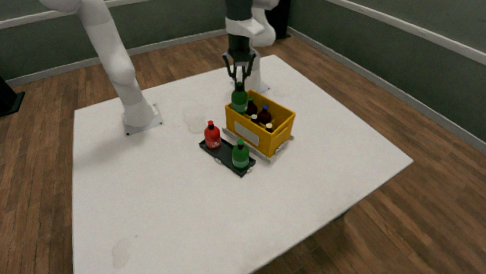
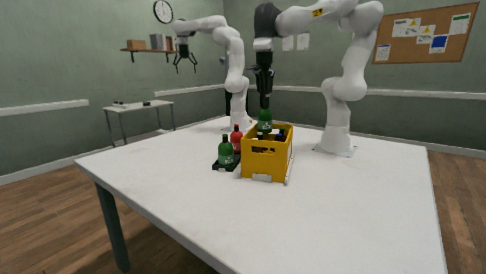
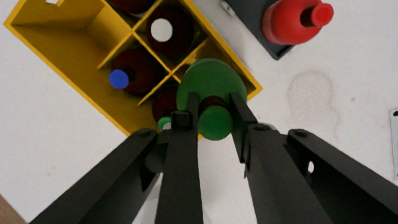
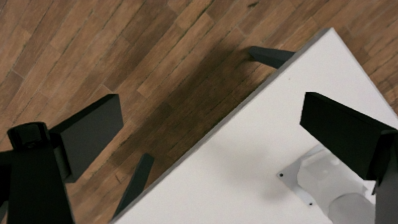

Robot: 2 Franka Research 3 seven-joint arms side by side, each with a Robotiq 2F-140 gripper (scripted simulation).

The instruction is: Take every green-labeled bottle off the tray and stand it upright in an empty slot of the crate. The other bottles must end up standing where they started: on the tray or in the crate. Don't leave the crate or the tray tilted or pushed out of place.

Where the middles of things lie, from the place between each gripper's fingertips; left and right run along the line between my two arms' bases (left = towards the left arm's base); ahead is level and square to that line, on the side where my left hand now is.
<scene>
My left gripper point(image 2: 264, 107) is now 60 mm short of the yellow crate point(image 1: 264, 141), 70 mm to the right of it and 210 mm above it. From my left hand the other things lie so: blue-capped bottle point(image 3: 140, 70): 50 mm ahead, 110 mm to the left, 210 mm below.
Now: right hand 400 mm short of the yellow crate, 1080 mm to the right of it and 330 mm above it. Round my right hand: blue-capped bottle 380 mm ahead, 1120 mm to the left, 330 mm below.
</scene>
